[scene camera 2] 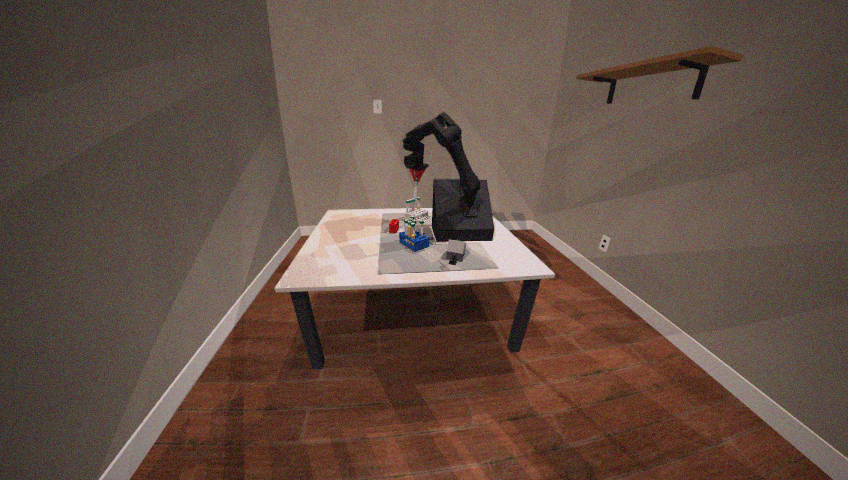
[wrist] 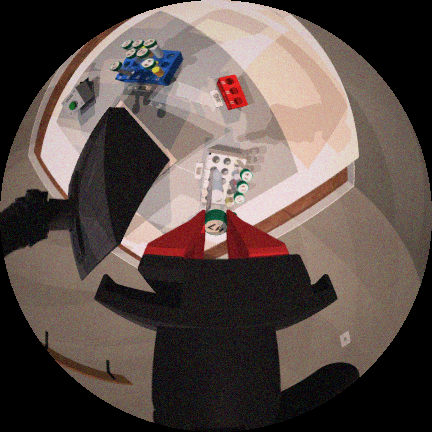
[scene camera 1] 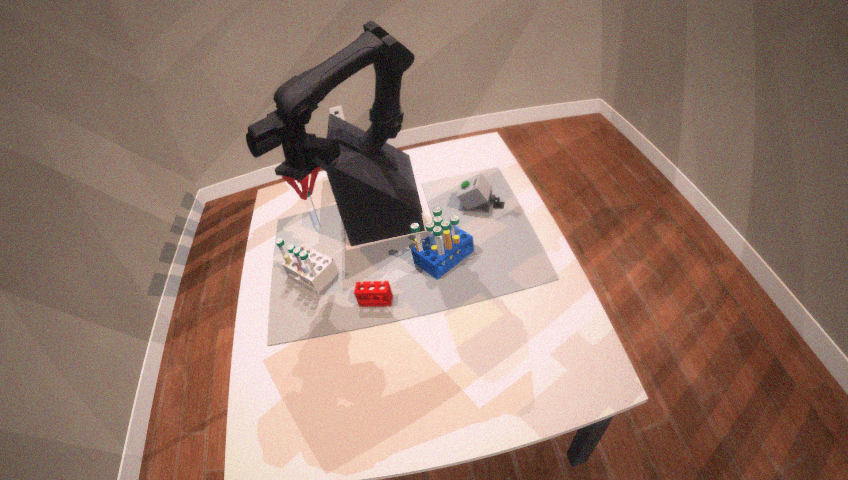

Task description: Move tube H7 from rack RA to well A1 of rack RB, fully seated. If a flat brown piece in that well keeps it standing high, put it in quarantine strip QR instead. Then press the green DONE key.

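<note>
My gripper is shut on tube H7, holding it by its green cap, marked H7 in the wrist view. The tube hangs almost upright in the air, behind and above white rack RB. In the wrist view its clear body covers part of that rack. Several green-capped tubes stand along one side of RB. I cannot tell whether a brown piece lies in well A1. Blue rack RA holds several tubes. Red strip QR shows no tubes. The green DONE key is on a grey box.
The grey box stands beyond RA at the mat's far right in scene view 1. The dark arm base stands between the hanging tube and that box. The racks stand on a grey mat.
</note>
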